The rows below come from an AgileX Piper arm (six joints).
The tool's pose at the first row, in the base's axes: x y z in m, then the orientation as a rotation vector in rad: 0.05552 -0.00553 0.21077 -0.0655 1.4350 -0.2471
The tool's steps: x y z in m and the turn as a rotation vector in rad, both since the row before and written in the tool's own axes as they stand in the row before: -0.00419 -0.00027 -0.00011 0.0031 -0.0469 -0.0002; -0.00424 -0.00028 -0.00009 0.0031 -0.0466 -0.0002; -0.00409 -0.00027 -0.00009 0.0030 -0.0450 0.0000; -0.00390 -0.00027 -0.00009 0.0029 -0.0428 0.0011; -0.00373 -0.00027 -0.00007 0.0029 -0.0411 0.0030; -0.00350 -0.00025 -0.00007 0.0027 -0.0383 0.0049; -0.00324 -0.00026 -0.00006 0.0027 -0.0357 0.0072; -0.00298 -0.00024 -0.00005 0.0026 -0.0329 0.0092; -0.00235 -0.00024 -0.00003 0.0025 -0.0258 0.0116; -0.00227 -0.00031 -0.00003 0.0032 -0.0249 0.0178
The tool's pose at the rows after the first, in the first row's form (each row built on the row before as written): 0.05490 -0.00491 0.21488 -0.0685 1.3880 -0.2465; 0.05409 -0.00427 0.21900 -0.0714 1.3413 -0.2458; 0.05312 -0.00364 0.22293 -0.0740 1.2962 -0.2449; 0.05202 -0.00303 0.22663 -0.0757 1.2533 -0.2431; 0.05083 -0.00245 0.23013 -0.0760 1.2121 -0.2397; 0.04958 -0.00191 0.23336 -0.0750 1.1737 -0.2346; 0.04830 -0.00144 0.23631 -0.0723 1.1379 -0.2277; 0.04703 -0.00103 0.23899 -0.0683 1.1050 -0.2191; 0.04596 -0.00077 0.24108 -0.0623 1.0792 -0.2087; 0.04486 -0.00062 0.24308 -0.0523 1.0542 -0.1932
